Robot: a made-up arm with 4 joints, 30 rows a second.
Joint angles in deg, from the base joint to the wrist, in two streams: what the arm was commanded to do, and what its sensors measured. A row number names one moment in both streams.
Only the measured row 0 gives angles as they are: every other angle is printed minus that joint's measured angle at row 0.
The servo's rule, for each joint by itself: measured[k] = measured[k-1] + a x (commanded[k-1-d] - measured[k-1]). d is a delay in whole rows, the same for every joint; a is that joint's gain. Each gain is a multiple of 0.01, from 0.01 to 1. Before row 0 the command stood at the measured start. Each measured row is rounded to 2 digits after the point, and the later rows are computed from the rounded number. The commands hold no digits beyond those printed.
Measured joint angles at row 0:
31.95 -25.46 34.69 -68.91
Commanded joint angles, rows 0 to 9:
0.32 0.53 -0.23 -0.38
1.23 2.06 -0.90 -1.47
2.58 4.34 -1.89 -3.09
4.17 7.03 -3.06 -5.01
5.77 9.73 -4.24 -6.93
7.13 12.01 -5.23 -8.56
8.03 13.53 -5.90 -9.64
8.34 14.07 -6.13 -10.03
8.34 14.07 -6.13 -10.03
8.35 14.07 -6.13 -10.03
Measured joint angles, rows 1 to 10:
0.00 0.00 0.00 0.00
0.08 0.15 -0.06 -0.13
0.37 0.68 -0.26 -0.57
0.92 1.70 -0.65 -1.40
1.73 3.19 -1.23 -2.59
2.74 5.02 -1.95 -4.02
3.84 6.98 -2.74 -5.52
4.89 8.81 -3.50 -6.88
5.75 10.28 -4.13 -7.92
6.40 11.34 -4.61 -8.62
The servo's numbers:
d 1
a 0.25 0.28 0.24 0.33

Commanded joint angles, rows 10 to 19:
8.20 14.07 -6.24 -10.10
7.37 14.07 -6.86 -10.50
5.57 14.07 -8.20 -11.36
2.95 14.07 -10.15 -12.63
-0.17 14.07 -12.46 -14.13
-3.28 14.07 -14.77 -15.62
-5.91 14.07 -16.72 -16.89
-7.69 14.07 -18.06 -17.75
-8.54 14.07 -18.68 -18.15
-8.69 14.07 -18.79 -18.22
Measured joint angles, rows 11 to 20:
6.89 12.10 -4.97 -9.09
7.22 12.65 -5.27 -9.42
7.26 13.05 -5.65 -9.78
6.84 13.34 -6.26 -10.30
5.87 13.54 -7.19 -11.07
4.36 13.69 -8.45 -12.08
2.45 13.80 -9.97 -13.25
0.36 13.88 -11.59 -14.45
-1.65 13.93 -13.14 -15.54
-3.37 13.97 -14.47 -16.40

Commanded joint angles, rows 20 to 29:
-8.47 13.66 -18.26 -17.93
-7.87 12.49 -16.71 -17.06
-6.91 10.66 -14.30 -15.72
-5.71 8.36 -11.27 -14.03
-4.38 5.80 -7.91 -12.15
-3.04 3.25 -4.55 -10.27
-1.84 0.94 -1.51 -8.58
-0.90 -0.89 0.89 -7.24
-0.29 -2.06 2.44 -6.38
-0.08 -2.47 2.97 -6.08
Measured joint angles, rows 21 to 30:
-4.70 14.00 -15.51 -17.00
-5.64 13.90 -16.17 -17.31
-6.20 13.51 -16.30 -17.23
-6.38 12.71 -15.82 -16.73
-6.21 11.49 -14.73 -15.84
-5.75 9.90 -13.09 -14.62
-5.07 8.04 -11.04 -13.18
-4.26 6.05 -8.75 -11.66
-3.42 4.11 -6.44 -10.20
-2.64 2.38 -4.31 -8.94

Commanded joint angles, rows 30 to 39:
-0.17 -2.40 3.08 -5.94
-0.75 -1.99 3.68 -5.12
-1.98 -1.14 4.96 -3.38
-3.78 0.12 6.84 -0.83
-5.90 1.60 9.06 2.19
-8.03 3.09 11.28 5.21
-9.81 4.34 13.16 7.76
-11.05 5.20 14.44 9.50
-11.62 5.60 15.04 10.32
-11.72 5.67 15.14 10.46
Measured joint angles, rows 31 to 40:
-2.00 1.02 -2.56 -8.00
-1.54 0.06 -1.21 -7.32
-1.34 -0.51 -0.04 -6.59
-1.50 -0.69 1.16 -5.53
-2.07 -0.46 2.52 -3.98
-3.03 0.12 4.09 -1.94
-4.28 0.95 5.82 0.42
-5.66 1.90 7.58 2.84
-7.01 2.82 9.23 5.04
-8.16 3.60 10.62 6.78

